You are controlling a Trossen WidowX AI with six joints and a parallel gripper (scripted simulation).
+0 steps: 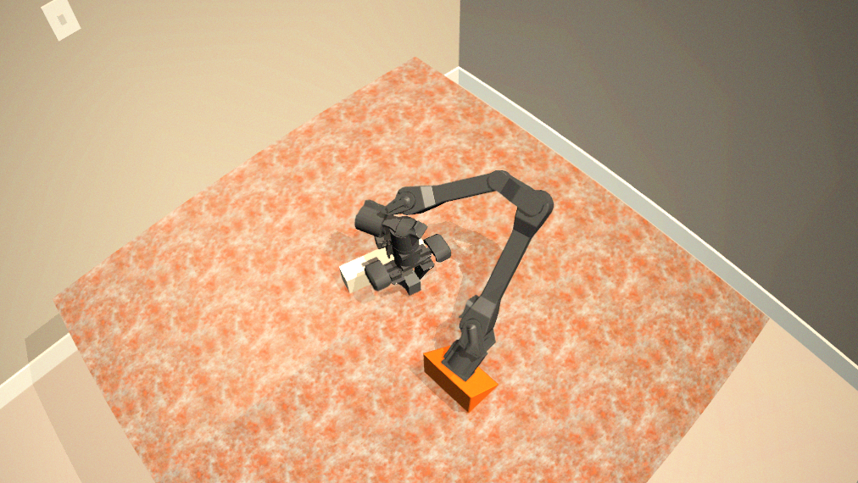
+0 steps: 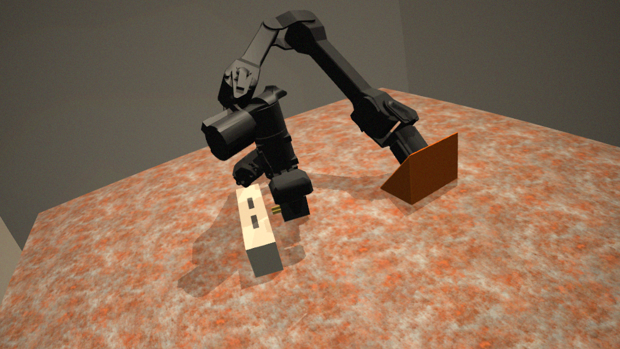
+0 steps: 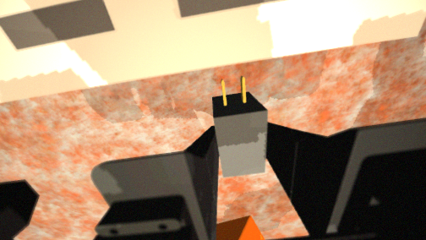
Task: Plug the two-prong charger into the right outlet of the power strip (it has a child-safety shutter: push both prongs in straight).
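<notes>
My gripper tip is now 2 cm short of the two-prong charger, 1 cm to the left of it and 1 cm below it.
</notes>
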